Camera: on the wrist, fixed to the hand. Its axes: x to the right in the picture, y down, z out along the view.
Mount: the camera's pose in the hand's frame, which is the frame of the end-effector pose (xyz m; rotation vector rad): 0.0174 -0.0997 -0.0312 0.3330 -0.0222 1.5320
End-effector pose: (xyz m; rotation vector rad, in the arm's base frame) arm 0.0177 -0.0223 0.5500 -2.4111 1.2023 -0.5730
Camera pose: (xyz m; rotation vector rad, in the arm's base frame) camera 0.0767 0.0144 0.6299 -0.7200 2.1740 -0.1700
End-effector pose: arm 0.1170 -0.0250 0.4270 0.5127 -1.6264 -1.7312
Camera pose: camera 0.1054 -0.0622 0.3285 -0.5569 -1.5415 -0.3164
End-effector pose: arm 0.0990 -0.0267 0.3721 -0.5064 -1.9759 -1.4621
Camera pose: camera 0.0312 -0.0885 0.3192 -1.4031 -1.1108 -0.1460
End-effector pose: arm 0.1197 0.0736 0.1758 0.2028 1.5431 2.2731
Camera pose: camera 0.1166 0.0856 0.0706 -1.1671 -1.1461 -1.5554
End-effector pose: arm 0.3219 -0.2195 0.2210 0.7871 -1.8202 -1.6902
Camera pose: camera 0.3385 -0.2583 0.1239 -0.5285 -1.8188 -0.3809
